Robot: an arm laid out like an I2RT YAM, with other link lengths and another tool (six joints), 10 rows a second.
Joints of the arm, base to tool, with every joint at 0 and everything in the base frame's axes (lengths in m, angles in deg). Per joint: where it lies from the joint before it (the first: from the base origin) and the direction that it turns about. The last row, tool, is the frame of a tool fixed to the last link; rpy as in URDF.
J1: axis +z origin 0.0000 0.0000 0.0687
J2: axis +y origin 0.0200 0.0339 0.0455
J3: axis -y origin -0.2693 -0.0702 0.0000
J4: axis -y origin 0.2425 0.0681 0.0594
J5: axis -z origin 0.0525 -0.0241 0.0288
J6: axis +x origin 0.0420 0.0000 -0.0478
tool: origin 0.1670 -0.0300 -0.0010 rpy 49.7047 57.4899 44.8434
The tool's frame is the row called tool.
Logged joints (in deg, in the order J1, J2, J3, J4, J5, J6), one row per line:
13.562 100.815 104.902 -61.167 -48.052 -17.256
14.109 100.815 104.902 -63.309 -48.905 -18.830
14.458 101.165 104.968 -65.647 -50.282 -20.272
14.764 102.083 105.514 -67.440 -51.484 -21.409
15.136 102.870 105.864 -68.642 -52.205 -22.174
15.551 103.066 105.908 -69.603 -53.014 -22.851
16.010 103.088 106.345 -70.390 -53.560 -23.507
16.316 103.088 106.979 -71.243 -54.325 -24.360
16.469 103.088 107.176 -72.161 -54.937 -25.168
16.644 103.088 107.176 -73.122 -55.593 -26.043
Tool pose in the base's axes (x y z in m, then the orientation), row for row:
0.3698 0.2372 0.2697 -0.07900 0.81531 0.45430 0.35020
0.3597 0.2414 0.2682 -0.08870 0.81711 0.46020 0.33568
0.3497 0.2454 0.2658 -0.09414 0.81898 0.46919 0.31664
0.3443 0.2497 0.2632 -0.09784 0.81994 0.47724 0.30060
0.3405 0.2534 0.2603 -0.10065 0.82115 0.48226 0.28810
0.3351 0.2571 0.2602 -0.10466 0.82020 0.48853 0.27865
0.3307 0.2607 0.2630 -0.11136 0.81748 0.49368 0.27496
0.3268 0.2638 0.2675 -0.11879 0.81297 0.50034 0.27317
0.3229 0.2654 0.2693 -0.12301 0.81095 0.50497 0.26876
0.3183 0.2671 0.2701 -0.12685 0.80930 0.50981 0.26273
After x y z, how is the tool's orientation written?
As a quaternion, x y z w.
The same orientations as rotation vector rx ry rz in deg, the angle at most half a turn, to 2 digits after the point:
-11.72 120.99 67.42
-13.26 122.11 68.77
-14.20 123.54 70.77
-14.88 124.67 72.56
-15.40 125.64 73.79
-16.09 126.09 75.10
-17.15 125.91 76.04
-18.31 125.33 77.13
-19.01 125.29 78.02
-19.66 125.43 79.01

